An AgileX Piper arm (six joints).
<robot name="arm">
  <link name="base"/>
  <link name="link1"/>
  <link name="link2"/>
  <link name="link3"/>
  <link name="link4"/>
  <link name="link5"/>
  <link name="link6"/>
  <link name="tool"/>
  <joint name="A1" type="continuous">
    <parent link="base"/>
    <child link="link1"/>
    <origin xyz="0 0 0.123" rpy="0 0 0"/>
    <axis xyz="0 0 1"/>
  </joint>
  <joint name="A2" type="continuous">
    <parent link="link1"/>
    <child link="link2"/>
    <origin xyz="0 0 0" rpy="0 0 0"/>
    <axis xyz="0 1 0"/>
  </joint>
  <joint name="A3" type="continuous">
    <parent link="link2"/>
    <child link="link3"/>
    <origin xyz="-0.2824 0 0.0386" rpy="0 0 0"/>
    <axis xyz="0 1 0"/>
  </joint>
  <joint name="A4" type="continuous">
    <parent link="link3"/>
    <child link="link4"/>
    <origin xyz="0.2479 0 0.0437" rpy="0 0 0"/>
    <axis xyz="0.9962 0 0.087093"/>
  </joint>
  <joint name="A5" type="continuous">
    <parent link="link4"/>
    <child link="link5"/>
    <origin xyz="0 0 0" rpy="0 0 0"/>
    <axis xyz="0 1 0"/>
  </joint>
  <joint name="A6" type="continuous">
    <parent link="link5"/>
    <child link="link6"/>
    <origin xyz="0.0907 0 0.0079" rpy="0 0 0"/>
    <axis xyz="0.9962 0 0.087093"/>
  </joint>
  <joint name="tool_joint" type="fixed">
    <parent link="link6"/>
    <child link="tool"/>
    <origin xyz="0 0 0" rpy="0 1.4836 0"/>
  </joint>
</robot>
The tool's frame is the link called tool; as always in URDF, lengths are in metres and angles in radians. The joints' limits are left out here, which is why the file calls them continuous.
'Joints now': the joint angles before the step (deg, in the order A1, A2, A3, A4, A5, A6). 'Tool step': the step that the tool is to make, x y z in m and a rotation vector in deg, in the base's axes. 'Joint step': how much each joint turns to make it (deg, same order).
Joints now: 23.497, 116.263, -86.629, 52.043, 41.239, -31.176
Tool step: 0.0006, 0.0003, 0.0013, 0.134, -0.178, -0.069
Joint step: 0.005, -0.001, -0.259, 0.007, -0.010, 0.095
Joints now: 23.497, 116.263, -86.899, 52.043, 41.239, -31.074
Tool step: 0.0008, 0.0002, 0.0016, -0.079, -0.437, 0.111
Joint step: 0.006, -0.003, -0.356, -0.263, -0.010, -0.007
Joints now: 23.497, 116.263, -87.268, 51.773, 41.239, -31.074
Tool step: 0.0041, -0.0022, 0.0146, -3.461, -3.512, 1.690
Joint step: -0.006, -0.594, -2.992, -6.457, 1.035, 2.118
